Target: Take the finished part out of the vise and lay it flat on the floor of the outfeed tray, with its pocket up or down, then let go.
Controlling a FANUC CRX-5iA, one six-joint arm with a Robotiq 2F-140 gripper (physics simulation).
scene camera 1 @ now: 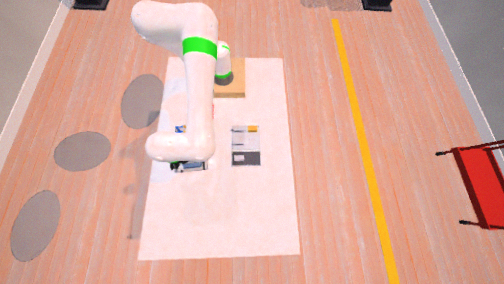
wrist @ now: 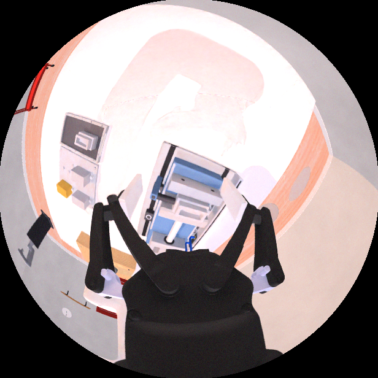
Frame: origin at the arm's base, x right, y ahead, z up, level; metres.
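Where they show: gripper, fingertip midpoint: (scene camera 1: pixel 194 162); arm's base, link origin: (scene camera 1: pixel 223 77).
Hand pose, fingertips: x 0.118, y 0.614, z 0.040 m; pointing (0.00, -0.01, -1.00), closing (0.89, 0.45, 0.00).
Each offset is from my fingertips to the top centre of the thing. "spot": to the spot under its first point.
The finished part (wrist: pixel 191 214), pale grey with its pocket facing up, sits between the jaws of the blue and grey vise (wrist: pixel 197 174) (scene camera 1: pixel 201 165). In the scene view the arm hides much of the vise, and the part cannot be made out. My gripper (wrist: pixel 182 183) (scene camera 1: pixel 178 165) is open and empty above the vise, its two pads standing wide on either side of the jaws in the wrist view. The outfeed tray (scene camera 1: pixel 253 159) (wrist: pixel 70 131) has a dark floor and lies beside the vise. A pale pocketed part @[dx -0.252, dy -0.047, dz -0.062 m] (scene camera 1: pixel 239 158) (wrist: pixel 86 141) lies in it.
A light tray @[spot: dx -0.276, dy -0.164, dz -0.059 m] (scene camera 1: pixel 245 139) (wrist: pixel 92 189) adjoins the outfeed tray and holds grey blocks (wrist: pixel 80 175) and a yellow block @[dx -0.334, dy -0.246, dz -0.059 m] (scene camera 1: pixel 252 129) (wrist: pixel 64 188). Blue hoses (wrist: pixel 189 244) stand at the vise's end. The arm rises from a wooden base (scene camera 1: pixel 237 90). A red cart (scene camera 1: pixel 480 185) stands far right.
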